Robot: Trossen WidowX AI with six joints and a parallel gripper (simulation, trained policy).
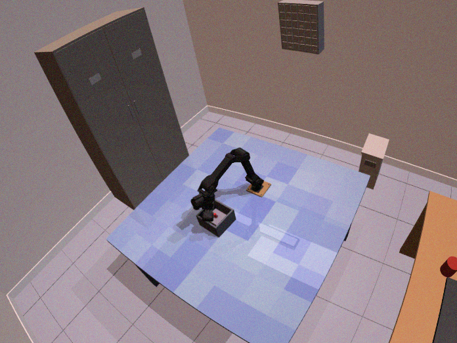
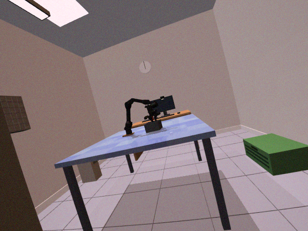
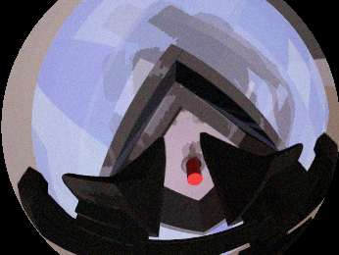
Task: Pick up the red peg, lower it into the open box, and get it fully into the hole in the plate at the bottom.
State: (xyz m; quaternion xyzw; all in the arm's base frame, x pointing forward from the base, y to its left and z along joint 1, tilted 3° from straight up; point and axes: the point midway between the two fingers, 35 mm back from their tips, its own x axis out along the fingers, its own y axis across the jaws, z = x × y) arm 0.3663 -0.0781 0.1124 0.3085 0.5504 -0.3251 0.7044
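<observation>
My gripper tip is now 30 mm past the red peg, 30 mm above it and 20 mm to the right of it. Round my gripper tip: dark box: 50 mm below, 30 mm behind, 20 mm to the left; pale plate: 40 mm below, 30 mm behind, 20 mm to the left.
</observation>
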